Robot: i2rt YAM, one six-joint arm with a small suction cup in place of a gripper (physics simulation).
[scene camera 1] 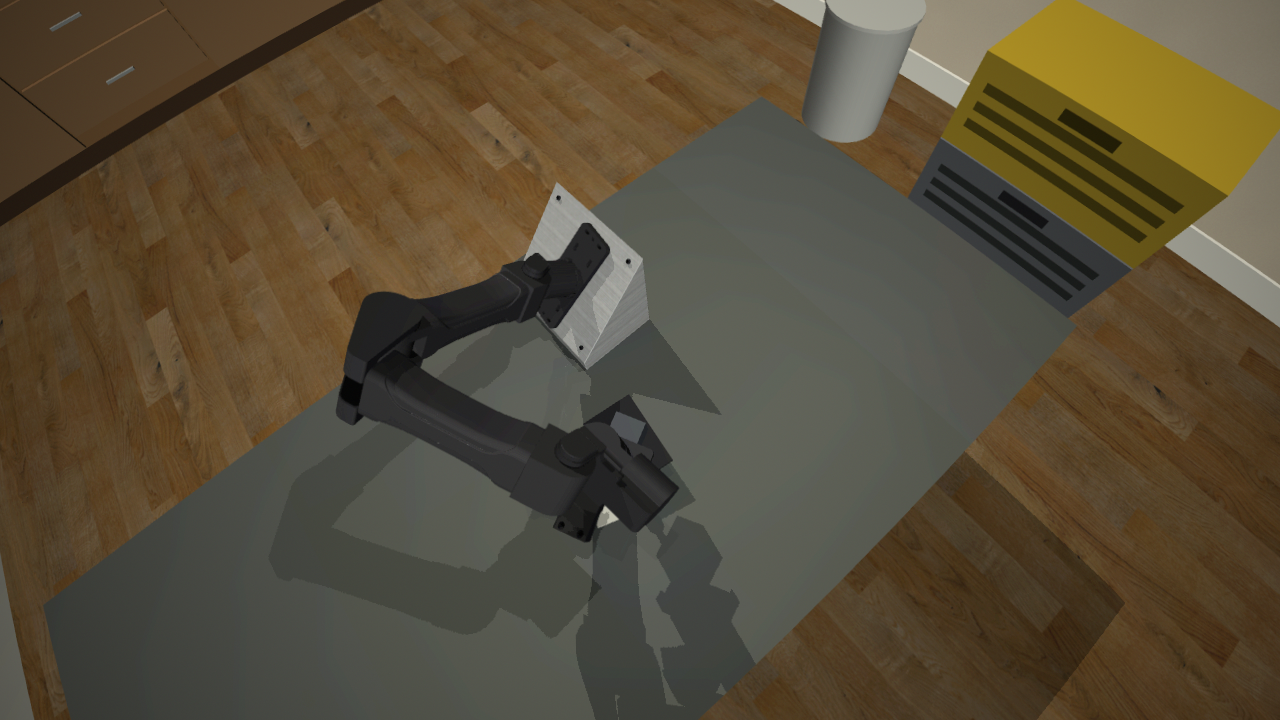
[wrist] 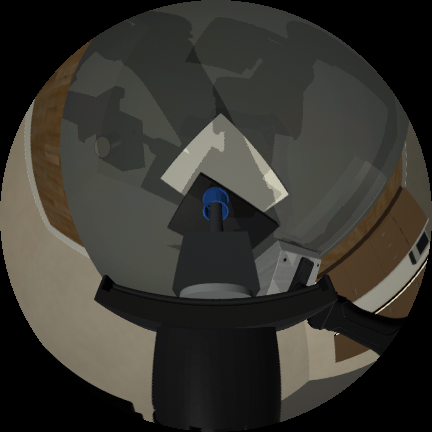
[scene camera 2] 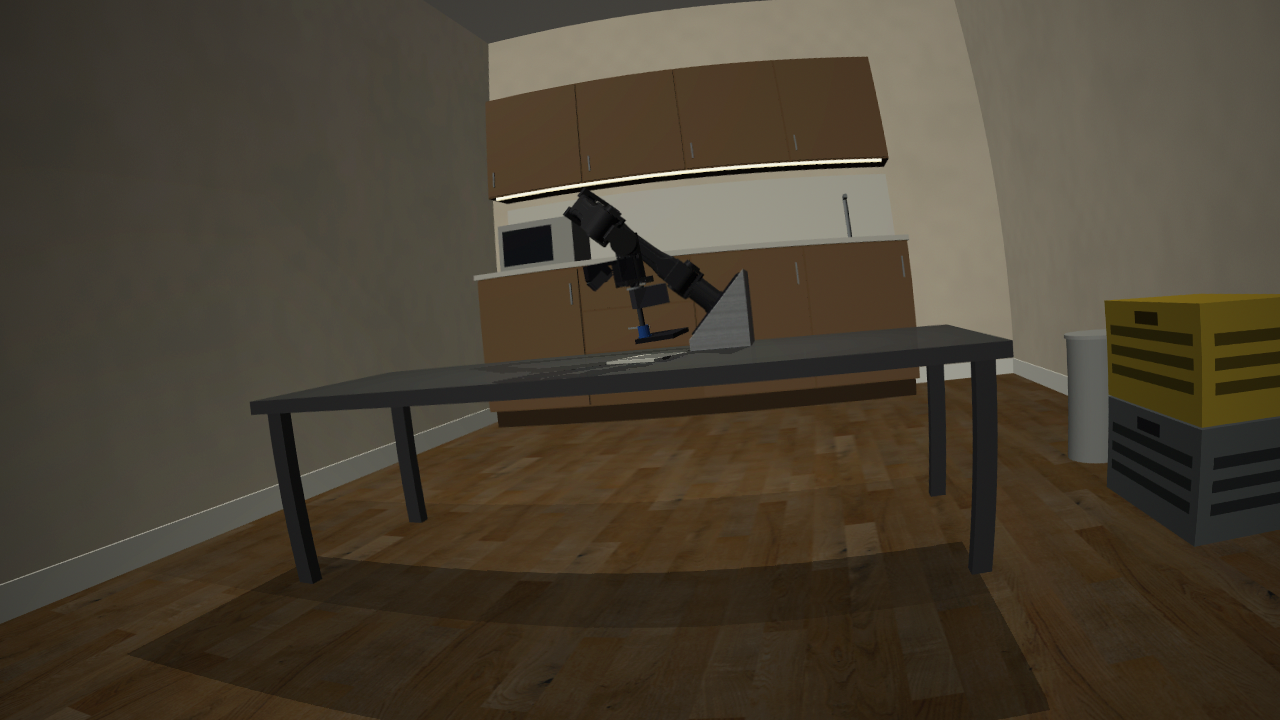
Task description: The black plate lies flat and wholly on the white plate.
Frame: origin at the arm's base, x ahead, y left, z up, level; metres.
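Seen in the pictures: end effector, tool point: (wrist: 215,193) (scene camera 2: 645,341); arm's base, origin of the base link: (scene camera 1: 570,277) (scene camera 2: 718,305).
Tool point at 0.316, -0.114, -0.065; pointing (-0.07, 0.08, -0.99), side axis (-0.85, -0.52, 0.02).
Observation:
Pixels of each thing's top centre, then the offset from my tool point to it, as dx, dy, dz. "pt": a spot on its surface instead. Level surfaces: height alone.
- black plate, middle of its top: (wrist: 224,231) (scene camera 1: 626,439) (scene camera 2: 662,330) -0.032, +0.031, +0.022
- white plate, middle of its top: (wrist: 229,184) (scene camera 2: 647,356) -0.021, -0.005, -0.035
- grey table, its level: dz -0.041
- white sliver, surface spot: (scene camera 1: 609,516) pt +0.039, -0.059, -0.035
The suction cup (wrist: 214,200) (scene camera 2: 642,333) sits on the black plate (wrist: 252,219) (scene camera 2: 666,333) and holds it level a little above the table. The black plate is a thin dark square. The white plate (wrist: 229,160) (scene camera 2: 640,359) is a thin pale square that lies flat on the grey table (scene camera 1: 805,295). In the wrist view the black plate covers the near corner of the white plate, and most of the white plate shows beyond it. In scene camera 1 the wrist hides both plates but for a white sliver (scene camera 1: 609,516).
The arm's grey wedge mount (scene camera 1: 599,295) (scene camera 2: 729,317) stands on the table behind the plates. A white bin (scene camera 1: 859,67) and a yellow crate on a grey crate (scene camera 1: 1109,116) stand on the floor past the table's far end.

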